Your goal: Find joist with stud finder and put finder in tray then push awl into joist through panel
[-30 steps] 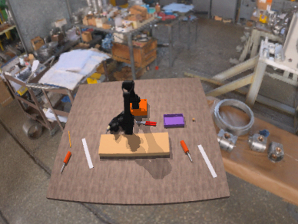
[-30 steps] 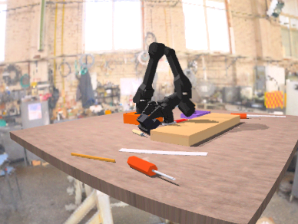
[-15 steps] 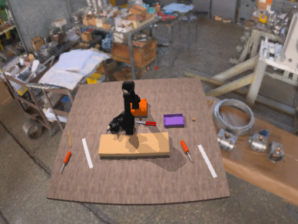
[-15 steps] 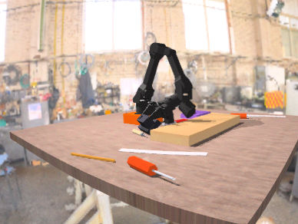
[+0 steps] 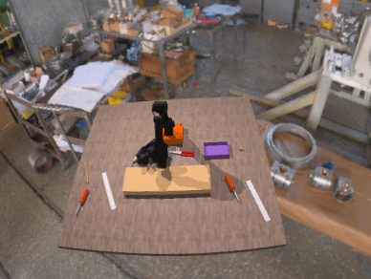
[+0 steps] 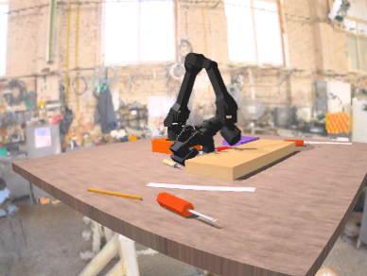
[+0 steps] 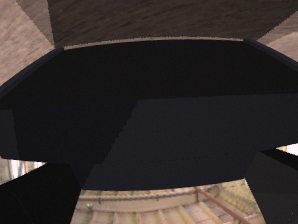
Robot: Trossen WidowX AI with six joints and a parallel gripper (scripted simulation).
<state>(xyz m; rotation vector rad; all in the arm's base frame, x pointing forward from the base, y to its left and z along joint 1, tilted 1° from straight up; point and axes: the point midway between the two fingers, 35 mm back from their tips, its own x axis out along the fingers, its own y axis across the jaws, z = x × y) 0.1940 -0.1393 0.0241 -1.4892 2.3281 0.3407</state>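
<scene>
The black stud finder is 1 cm behind my gripper tip, 1 cm to the left of it and 1 cm below it. Round my gripper tip: purple tray (5 cm behind, 49 cm to the left, 5 cm below); then awl (3 cm ahead, 5 cm to the right, 6 cm below); then yellow pencil (14 cm ahead, 38 cm to the right, 6 cm below).
</scene>
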